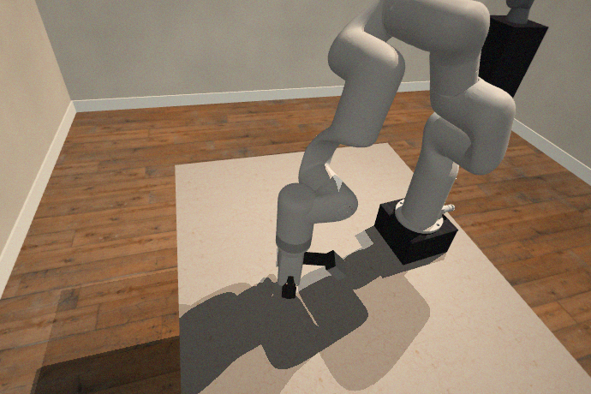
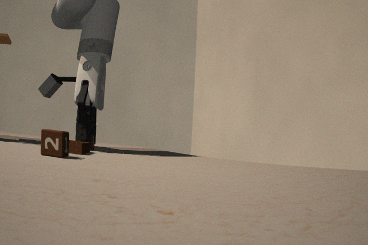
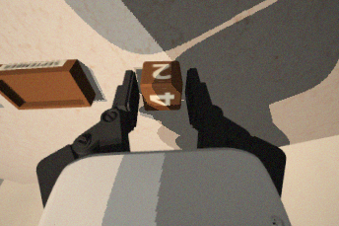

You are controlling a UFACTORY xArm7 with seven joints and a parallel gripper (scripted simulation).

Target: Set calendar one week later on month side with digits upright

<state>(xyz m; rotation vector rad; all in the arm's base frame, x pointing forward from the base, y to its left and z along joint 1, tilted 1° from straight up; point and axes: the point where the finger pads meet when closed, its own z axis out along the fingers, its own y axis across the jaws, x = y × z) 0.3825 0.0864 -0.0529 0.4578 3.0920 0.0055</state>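
Right now my hand is 30 mm past the brown calendar tray, 110 mm to the left of it and 20 mm above it.
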